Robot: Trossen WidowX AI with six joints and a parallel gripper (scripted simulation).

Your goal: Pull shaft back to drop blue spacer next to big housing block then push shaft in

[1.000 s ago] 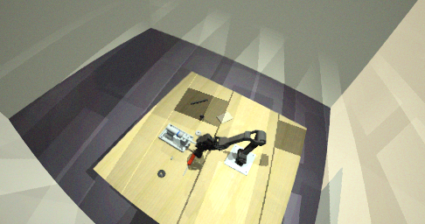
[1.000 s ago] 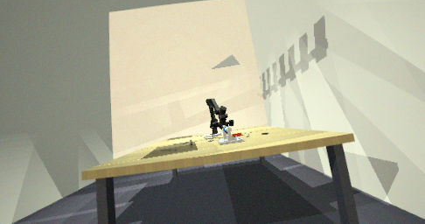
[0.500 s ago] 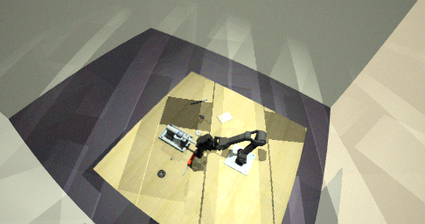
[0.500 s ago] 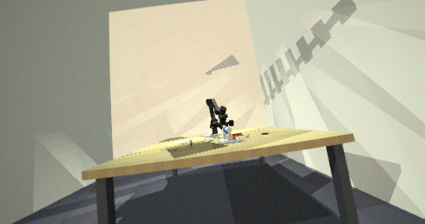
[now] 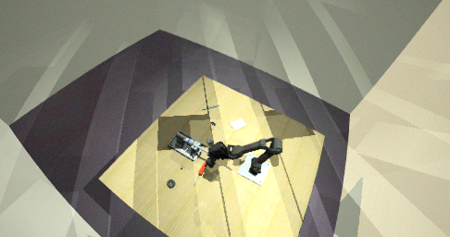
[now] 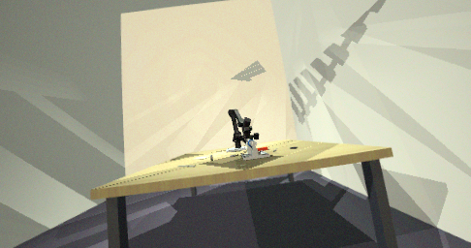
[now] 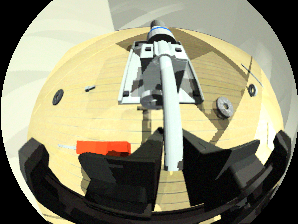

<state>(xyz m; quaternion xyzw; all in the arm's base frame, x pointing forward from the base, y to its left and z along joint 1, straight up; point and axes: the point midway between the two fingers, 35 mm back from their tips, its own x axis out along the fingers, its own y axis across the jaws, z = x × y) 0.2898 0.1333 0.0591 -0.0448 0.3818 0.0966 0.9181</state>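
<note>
My gripper tip is now 6 cm short of the long pale shaft, 1 cm to the right of it and 2 cm below it. From my gripper tip the other things lie so: thin bar 30 cm ahead, 37 cm to the right, 5 cm below; then blue spacer 15 cm ahead, 3 cm to the left, 2 cm above; then paper slip 2 cm ahead, 39 cm to the right, 5 cm below.
</note>
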